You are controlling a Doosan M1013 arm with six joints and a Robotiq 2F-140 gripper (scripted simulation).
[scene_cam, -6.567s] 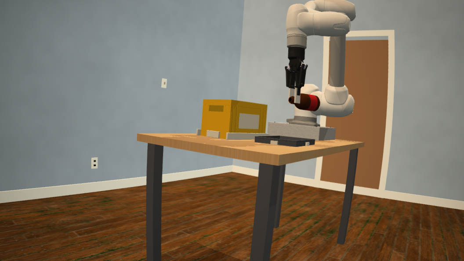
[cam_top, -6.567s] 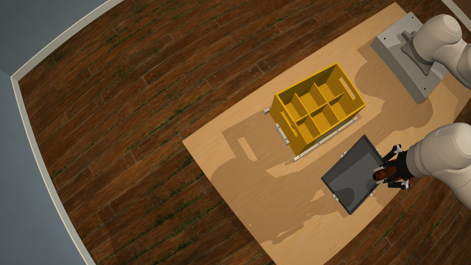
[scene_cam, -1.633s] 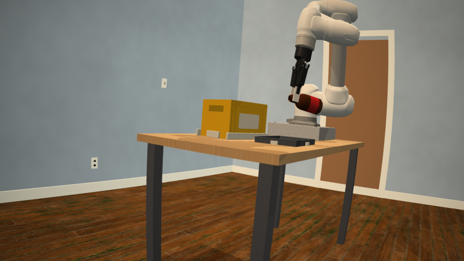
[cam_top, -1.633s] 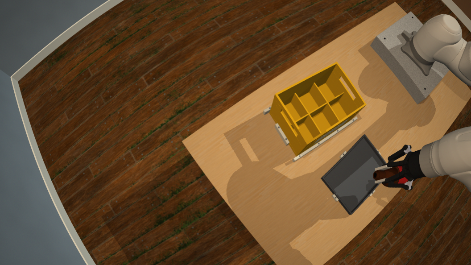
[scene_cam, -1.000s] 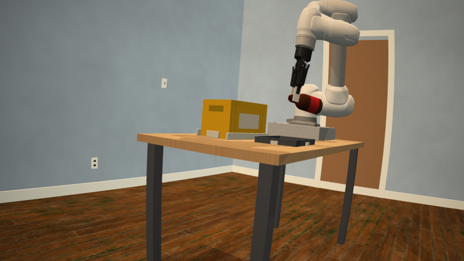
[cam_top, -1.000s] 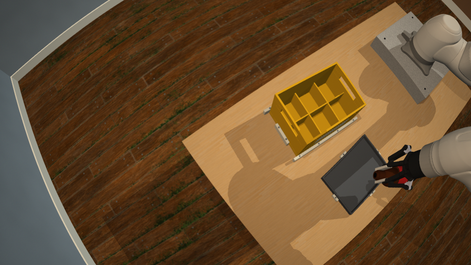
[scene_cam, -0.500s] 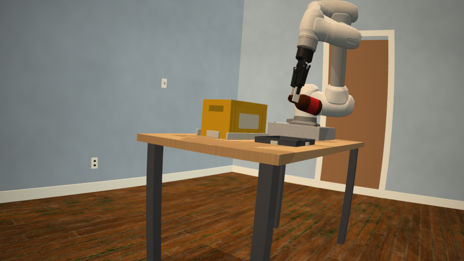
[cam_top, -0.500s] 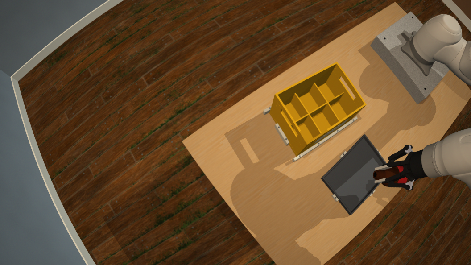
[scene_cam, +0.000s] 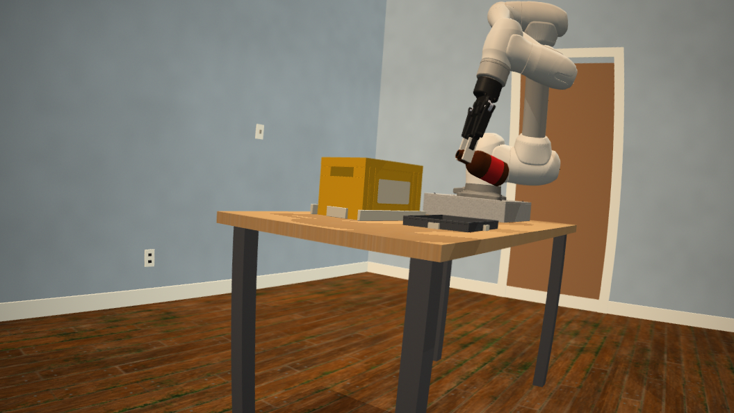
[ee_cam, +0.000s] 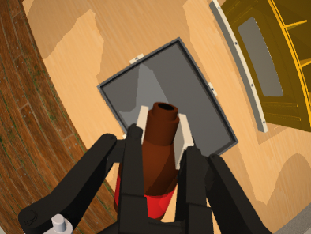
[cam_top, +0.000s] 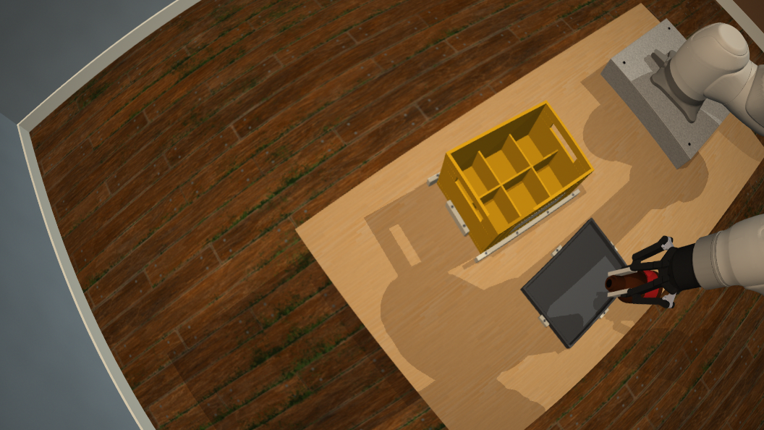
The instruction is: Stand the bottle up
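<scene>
Right now the bottle is 30 mm behind my hand, 30 mm to the left of it and 40 mm below it. From my hand the other things lie so: yellow crate (50 mm behind, 310 mm to the right, 130 mm below); dark grey tray (20 mm behind, 30 mm to the right, 200 mm below).
</scene>
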